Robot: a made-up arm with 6 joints.
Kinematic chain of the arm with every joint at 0, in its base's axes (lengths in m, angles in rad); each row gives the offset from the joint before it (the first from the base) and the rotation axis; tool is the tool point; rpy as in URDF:
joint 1: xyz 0 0 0.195 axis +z
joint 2: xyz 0 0 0 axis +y
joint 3: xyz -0.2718 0 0.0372 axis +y
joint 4: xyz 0.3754 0 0.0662 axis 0.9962 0 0.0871
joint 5: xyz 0 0 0 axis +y
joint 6: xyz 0.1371 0 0.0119 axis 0.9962 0 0.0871
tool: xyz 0 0 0 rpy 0 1.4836 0
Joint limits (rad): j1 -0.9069..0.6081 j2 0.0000..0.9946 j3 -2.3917..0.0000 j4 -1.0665..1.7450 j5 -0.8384..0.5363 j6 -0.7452..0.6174
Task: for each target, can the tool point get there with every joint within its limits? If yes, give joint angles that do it. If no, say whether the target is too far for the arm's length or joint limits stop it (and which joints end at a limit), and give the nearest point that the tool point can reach.
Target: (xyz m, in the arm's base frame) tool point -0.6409 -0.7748 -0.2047
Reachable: no: too far | nearest point -0.5736 -0.4420 0.4205 | short by 0.711 m
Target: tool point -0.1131 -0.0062 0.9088
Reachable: yes | joints 0.0556 0.6845 -1.9616 0.5329 0.0014 -0.5758
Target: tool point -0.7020 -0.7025 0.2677
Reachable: no: too far | nearest point -0.5670 -0.4477 0.4233 | short by 0.328 m
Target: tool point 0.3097 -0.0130 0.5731
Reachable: yes | joints 0.0712 0.7351 -0.8539 0.8259 -0.3544 0.3433
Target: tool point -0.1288 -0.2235 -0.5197
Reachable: no: joint limits stop it (at a limit: joint 1, joint 2, joint 3, joint 5) | nearest point 0.0771 -0.1515 0.0329 | short by 0.594 m
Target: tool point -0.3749 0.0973 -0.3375
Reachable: no: joint limits stop it (at a limit: joint 1, joint 2, joint 3, joint 5) | nearest point 0.1189 0.1195 0.0321 | short by 0.617 m
